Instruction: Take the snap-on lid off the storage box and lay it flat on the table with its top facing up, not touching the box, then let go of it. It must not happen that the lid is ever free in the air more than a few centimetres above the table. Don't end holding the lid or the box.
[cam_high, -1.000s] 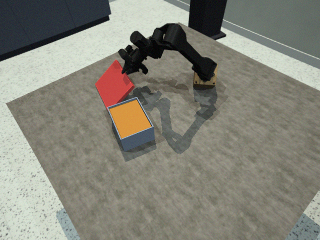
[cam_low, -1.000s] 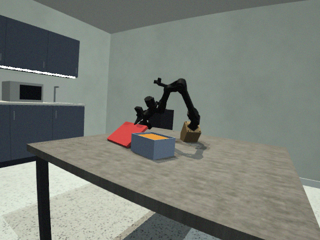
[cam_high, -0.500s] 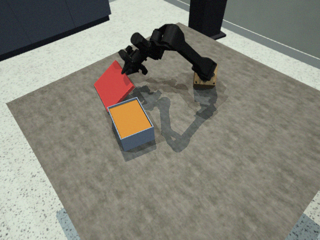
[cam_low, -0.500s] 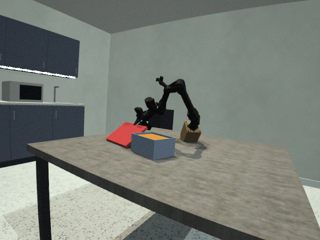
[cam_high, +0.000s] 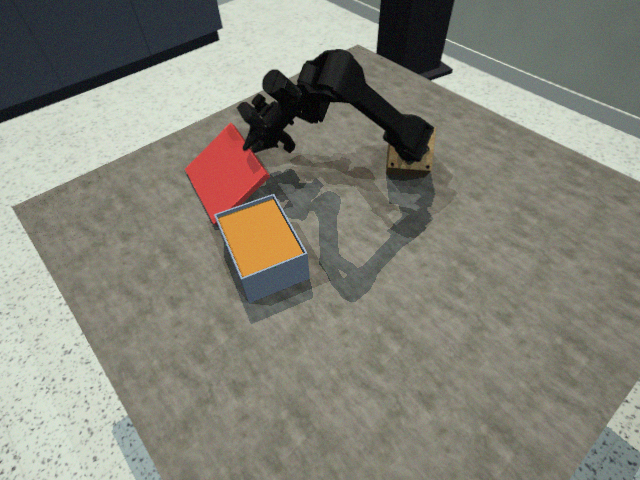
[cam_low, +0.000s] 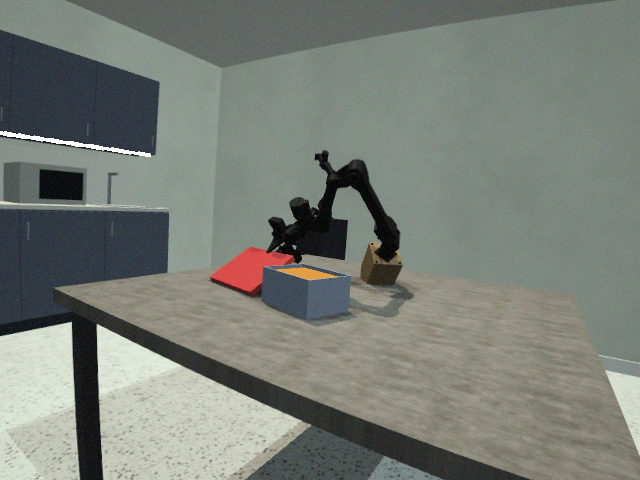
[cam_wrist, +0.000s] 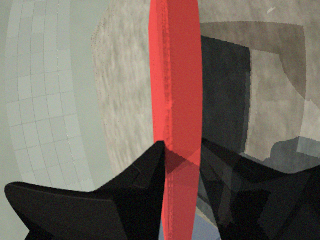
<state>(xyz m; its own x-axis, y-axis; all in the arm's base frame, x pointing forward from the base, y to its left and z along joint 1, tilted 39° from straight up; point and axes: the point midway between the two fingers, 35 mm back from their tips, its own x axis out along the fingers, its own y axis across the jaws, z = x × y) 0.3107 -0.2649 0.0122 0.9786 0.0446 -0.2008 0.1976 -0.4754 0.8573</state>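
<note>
The red lid is 100 mm ahead of my hand and 60 mm below it. Round my hand: blue storage box 280 mm to the left, 100 mm ahead, 70 mm below.
</note>
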